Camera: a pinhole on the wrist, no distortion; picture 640 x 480 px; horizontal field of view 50.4 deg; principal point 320.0 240.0 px. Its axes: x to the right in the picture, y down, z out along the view. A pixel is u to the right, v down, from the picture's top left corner.
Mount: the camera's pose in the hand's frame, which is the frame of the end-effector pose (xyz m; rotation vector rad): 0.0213 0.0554 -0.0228 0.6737 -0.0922 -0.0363
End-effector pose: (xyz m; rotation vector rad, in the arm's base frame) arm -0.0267 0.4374 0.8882 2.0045 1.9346 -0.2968
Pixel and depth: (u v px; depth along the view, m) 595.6 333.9 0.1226
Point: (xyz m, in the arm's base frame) -0.0271 0.4590 0.7850
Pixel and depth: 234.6 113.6 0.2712
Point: -0.1655 0.3450 0.7465
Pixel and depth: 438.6 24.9 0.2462
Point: -0.1747 0.4300 0.7442
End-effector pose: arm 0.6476 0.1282 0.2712 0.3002 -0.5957 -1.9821
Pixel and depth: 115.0 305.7 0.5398
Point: 0.3751 0.5014 0.4958
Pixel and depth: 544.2 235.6 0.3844
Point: 0.3211 0.1830 0.4144
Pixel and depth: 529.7 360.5 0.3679
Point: 0.3622 0.1769 0.4718
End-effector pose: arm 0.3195 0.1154 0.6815 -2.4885 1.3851 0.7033
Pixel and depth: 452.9 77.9 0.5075
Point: 0.5619 0.3781 0.3662
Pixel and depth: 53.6 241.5 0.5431
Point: 0.3193 0.5933 0.4574
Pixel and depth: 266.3 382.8 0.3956
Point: 0.3002 0.3508 0.4102
